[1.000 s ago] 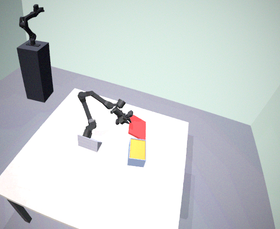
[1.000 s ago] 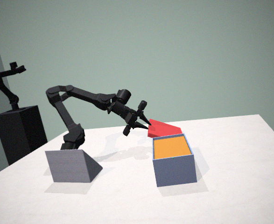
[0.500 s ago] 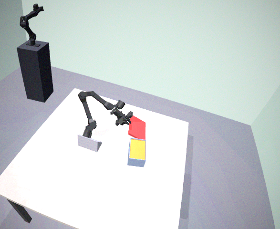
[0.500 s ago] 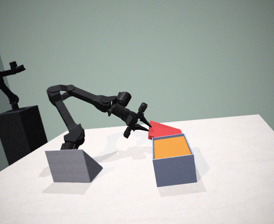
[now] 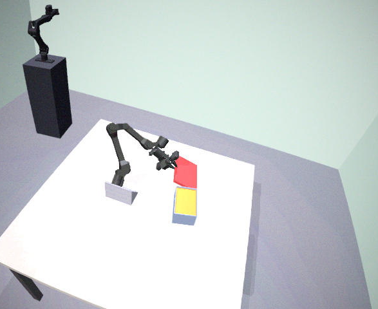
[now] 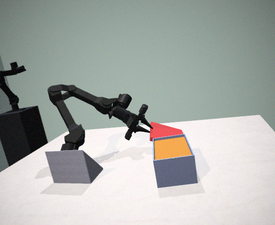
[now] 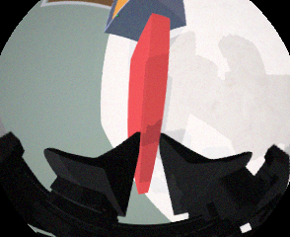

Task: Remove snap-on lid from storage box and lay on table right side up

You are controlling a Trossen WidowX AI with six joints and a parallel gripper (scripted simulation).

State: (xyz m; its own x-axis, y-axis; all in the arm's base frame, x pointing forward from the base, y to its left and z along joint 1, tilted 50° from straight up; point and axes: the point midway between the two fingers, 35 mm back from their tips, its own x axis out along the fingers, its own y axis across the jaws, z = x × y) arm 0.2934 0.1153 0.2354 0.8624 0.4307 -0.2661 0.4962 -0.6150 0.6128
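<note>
The red lid lies 7 cm ahead of my gripper tip, 1 cm to the left of it and 3 cm below it. Also, from my gripper tip: blue-grey storage box (10 cm ahead, 27 cm to the right, 3 cm below).
</note>
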